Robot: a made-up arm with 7 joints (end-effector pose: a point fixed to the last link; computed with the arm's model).
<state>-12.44 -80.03 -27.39 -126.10 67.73 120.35 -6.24</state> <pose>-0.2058 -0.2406 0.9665 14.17 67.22 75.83</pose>
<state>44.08 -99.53 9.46 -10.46 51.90 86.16 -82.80</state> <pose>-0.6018 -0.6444 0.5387 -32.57 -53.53 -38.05</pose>
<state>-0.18 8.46 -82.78 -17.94 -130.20 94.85 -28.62</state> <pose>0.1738 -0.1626 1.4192 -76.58 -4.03 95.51</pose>
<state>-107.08 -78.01 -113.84 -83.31 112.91 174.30 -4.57</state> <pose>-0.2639 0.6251 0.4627 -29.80 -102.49 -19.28</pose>
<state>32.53 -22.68 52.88 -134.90 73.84 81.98 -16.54</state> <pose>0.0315 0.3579 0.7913 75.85 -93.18 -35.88</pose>
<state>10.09 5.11 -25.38 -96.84 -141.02 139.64 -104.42</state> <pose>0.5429 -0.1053 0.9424 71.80 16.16 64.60</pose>
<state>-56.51 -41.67 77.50 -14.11 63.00 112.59 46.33</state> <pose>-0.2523 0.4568 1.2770 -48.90 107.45 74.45</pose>
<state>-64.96 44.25 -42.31 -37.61 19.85 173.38 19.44</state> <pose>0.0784 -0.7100 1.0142 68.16 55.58 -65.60</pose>
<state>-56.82 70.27 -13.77 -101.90 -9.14 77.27 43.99</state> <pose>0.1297 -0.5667 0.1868 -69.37 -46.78 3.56</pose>
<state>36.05 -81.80 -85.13 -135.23 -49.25 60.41 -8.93</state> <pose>0.1525 -0.4250 0.5773 10.57 -146.41 -47.70</pose>
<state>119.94 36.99 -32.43 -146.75 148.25 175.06 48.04</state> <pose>0.0341 0.3663 0.5127 134.80 108.36 24.46</pose>
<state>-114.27 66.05 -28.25 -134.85 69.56 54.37 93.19</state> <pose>-0.3379 -0.1703 0.2369 -21.72 80.39 -77.82</pose>
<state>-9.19 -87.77 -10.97 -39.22 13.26 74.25 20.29</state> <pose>-0.8103 0.0120 0.9094 11.25 55.47 18.28</pose>
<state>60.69 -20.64 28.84 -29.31 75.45 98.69 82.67</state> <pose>-0.0788 -0.0079 1.4593 61.46 -85.61 -79.58</pose>
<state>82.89 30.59 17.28 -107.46 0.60 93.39 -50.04</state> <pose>0.0013 0.6644 0.6003 131.93 -33.97 11.95</pose>
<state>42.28 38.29 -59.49 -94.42 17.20 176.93 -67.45</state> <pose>0.6379 0.0000 0.8115 -63.33 111.51 -68.05</pose>
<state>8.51 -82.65 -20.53 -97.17 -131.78 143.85 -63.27</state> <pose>-0.3377 -0.2202 1.0700 -0.20 -67.71 152.07</pose>
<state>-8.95 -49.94 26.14 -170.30 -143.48 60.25 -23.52</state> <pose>0.1503 0.0181 0.7225 4.53 -14.67 145.11</pose>
